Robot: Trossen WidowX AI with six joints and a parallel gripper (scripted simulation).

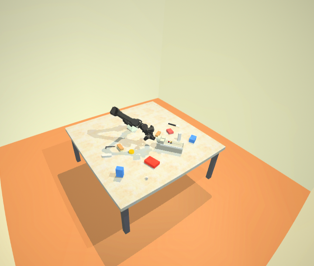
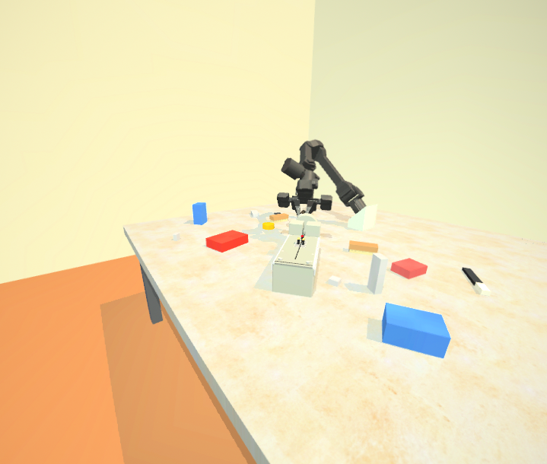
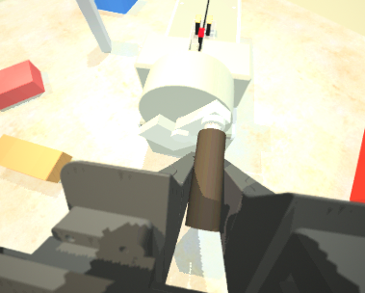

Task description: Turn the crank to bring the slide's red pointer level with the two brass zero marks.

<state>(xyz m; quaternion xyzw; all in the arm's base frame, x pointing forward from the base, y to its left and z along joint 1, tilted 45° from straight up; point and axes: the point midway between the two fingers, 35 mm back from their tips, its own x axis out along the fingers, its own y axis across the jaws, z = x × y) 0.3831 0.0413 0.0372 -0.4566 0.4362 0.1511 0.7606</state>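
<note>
Right now the crank is 20 mm above my gripper tip, 10 mm to the left of it and 10 mm behind it. Round my gripper tip: brown crank handle 20 mm above, 10 mm to the right, 10 mm behind; then red pointer 100 mm to the left, 100 mm ahead, 10 mm below; then yellow disc 240 mm to the right, 80 mm below, 40 mm behind.
</note>
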